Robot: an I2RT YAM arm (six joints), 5 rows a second.
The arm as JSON. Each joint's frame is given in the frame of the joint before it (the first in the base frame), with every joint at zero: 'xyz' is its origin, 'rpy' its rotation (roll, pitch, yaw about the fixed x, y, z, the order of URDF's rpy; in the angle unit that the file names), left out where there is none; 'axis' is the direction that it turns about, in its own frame. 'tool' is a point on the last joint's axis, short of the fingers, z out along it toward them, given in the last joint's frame.
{
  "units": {
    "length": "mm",
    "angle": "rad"
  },
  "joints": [
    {
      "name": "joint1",
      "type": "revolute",
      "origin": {
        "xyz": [
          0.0,
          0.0,
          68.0
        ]
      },
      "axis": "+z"
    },
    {
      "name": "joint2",
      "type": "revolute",
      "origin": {
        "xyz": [
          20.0,
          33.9,
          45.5
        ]
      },
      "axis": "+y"
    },
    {
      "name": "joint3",
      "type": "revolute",
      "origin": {
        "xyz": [
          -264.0,
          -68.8,
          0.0
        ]
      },
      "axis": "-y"
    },
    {
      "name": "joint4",
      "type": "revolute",
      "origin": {
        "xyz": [
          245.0,
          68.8,
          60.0
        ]
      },
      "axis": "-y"
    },
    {
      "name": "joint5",
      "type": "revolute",
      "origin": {
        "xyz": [
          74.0,
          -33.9,
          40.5
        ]
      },
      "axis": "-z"
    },
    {
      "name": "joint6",
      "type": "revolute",
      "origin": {
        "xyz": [
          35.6,
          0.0,
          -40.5
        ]
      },
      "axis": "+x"
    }
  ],
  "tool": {
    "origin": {
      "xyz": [
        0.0,
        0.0,
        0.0
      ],
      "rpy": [
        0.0,
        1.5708,
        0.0
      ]
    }
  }
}
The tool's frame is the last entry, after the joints.
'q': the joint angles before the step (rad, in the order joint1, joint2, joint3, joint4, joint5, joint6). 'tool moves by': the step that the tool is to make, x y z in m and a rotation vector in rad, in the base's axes. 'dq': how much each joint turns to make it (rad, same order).
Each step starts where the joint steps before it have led.
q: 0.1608, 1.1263, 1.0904, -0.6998, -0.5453, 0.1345
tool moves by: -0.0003, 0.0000, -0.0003, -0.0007, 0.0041, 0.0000
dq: 0.0002, 0.0000, 0.0001, -0.0042, 0.0002, 0.0002
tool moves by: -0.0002, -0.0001, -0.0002, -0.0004, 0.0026, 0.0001
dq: -0.0003, -0.0001, 0.0000, -0.0029, -0.0003, -0.0003
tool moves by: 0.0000, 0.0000, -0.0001, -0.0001, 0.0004, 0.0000
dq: 0.0000, 0.0001, -0.0002, -0.0001, 0.0000, 0.0000
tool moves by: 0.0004, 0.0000, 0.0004, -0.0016, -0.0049, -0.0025
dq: 0.0002, 0.0002, 0.0004, 0.0043, 0.0036, 0.0001
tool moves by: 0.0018, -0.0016, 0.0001, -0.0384, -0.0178, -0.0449
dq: 0.0001, -0.0003, -0.0005, 0.0115, 0.0607, -0.0002
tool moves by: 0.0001, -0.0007, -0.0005, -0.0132, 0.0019, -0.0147
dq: -0.0004, 0.0001, 0.0001, -0.0040, 0.0191, 0.0000
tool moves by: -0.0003, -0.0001, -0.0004, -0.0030, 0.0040, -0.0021
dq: 0.0002, -0.0001, -0.0001, -0.0045, 0.0033, -0.0002
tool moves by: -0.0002, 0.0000, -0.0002, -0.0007, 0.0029, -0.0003
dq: 0.0002, 0.0000, 0.0002, -0.0030, 0.0005, 0.0002
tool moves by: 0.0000, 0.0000, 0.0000, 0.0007, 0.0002, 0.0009
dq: -0.0002, 0.0001, 0.0001, -0.0001, -0.0013, -0.0002
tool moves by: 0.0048, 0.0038, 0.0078, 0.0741, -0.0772, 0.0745
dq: 0.0000, 0.0025, 0.0000, 0.0901, -0.0961, -0.0012
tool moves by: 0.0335, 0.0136, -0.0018, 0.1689, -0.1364, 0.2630
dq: -0.0001, 0.1179, 0.0006, 0.2607, -0.2992, -0.0298
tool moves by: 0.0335, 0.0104, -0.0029, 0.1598, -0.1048, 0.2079
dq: 0.0000, 0.1305, 0.0045, 0.3258, -0.2467, 0.0839
